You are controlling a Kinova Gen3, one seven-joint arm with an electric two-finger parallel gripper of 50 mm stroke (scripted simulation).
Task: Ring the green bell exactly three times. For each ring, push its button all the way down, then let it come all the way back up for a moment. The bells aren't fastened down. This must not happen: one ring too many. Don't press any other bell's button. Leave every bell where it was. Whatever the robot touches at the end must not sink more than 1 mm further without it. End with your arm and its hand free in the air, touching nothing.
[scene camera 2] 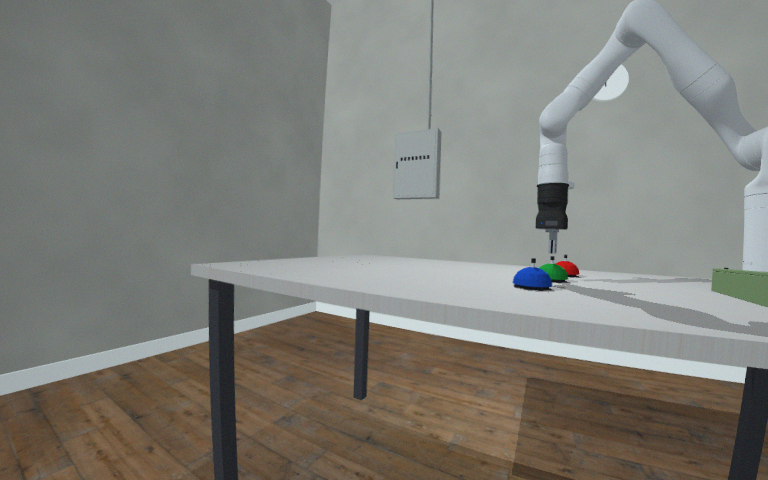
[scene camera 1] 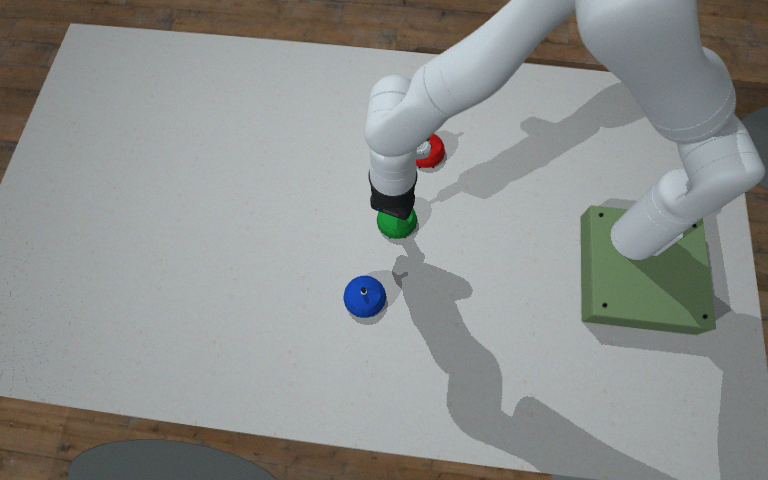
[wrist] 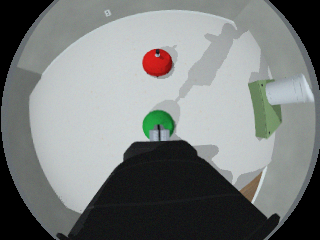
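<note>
Gripper (scene camera 2: pixel 552 253), (scene camera 1: pixel 396 206), (wrist: pixel 158 130) visible. Blue bell (scene camera 1: pixel 364 296), (scene camera 2: pixel 531 278) visible; the wrist view does not show it, as it is hidden by the gripper. A green bell (scene camera 1: pixel 392 227) can also be seen.
</note>
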